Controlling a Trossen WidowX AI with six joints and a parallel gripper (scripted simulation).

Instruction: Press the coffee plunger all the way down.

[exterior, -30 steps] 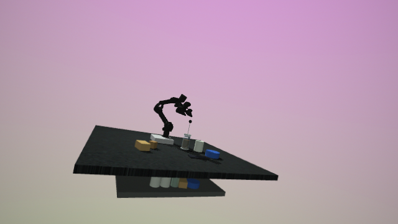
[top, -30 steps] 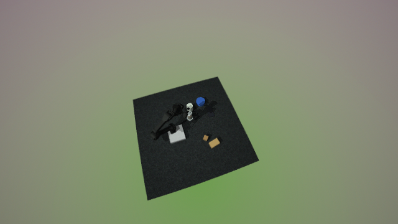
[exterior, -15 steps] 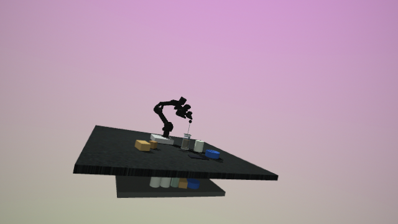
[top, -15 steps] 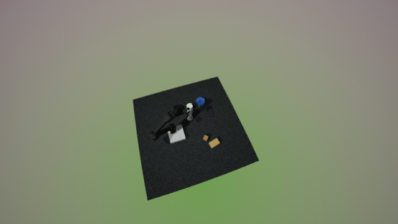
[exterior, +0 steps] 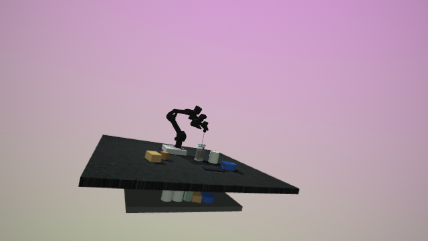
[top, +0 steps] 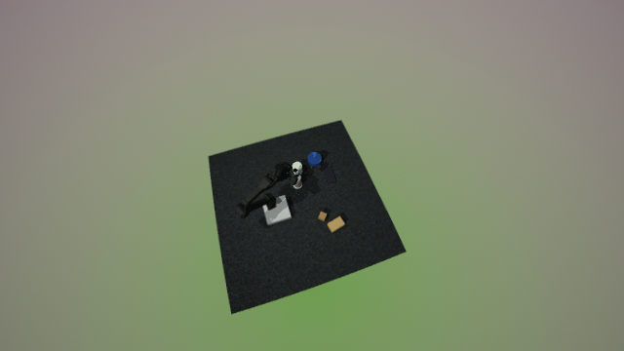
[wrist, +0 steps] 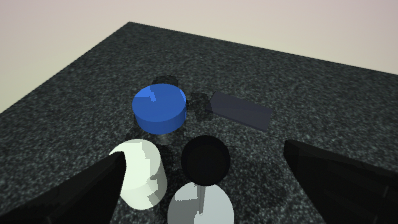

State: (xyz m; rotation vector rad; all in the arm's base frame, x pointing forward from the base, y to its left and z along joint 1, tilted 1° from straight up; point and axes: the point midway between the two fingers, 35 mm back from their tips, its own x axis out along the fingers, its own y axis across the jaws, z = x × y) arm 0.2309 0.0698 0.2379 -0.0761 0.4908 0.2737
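My gripper tip is now 14 cm above the coffee press, 1 cm to the right of it and 1 cm past it. Also, from my gripper tip: flat dark slab: 28 cm ahead, 26 cm below, 5 cm to the right; shelf: 58 cm below, 7 cm to the right, 1 cm behind.
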